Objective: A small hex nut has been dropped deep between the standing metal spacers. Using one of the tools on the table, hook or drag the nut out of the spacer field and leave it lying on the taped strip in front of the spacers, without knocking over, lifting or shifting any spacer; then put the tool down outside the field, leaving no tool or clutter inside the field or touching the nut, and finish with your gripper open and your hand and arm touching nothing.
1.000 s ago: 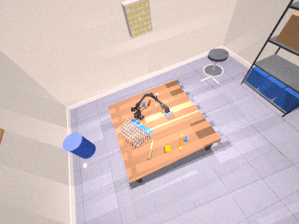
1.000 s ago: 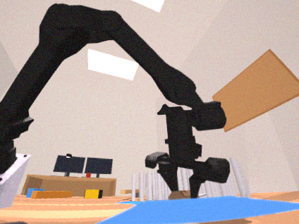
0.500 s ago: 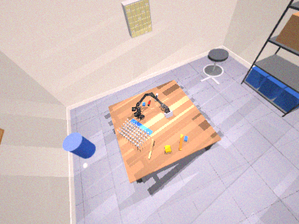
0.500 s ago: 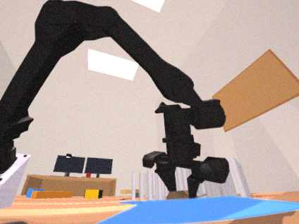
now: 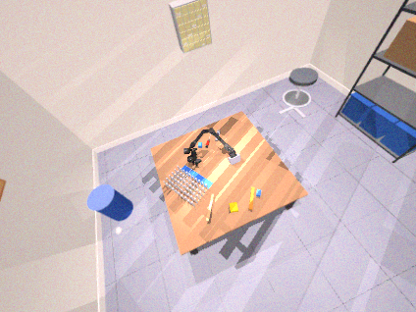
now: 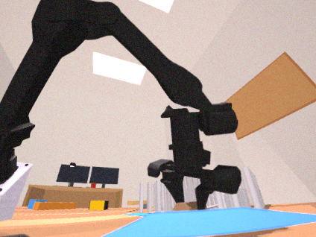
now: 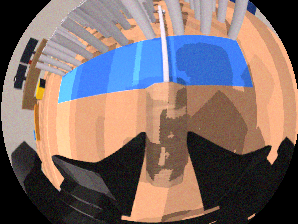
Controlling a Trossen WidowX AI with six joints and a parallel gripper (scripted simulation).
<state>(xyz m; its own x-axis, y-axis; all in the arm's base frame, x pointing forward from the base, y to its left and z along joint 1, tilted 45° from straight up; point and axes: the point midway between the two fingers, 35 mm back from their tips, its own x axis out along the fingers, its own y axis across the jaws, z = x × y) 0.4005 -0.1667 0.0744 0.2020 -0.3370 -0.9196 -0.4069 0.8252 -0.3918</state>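
Right now my gripper tip is 4 cm short of the blue taped strip, 12 cm to the right of it and 2 cm above it. The rest, counted from my gripper tip: orange bar (34 cm behind, 62 cm to the left).
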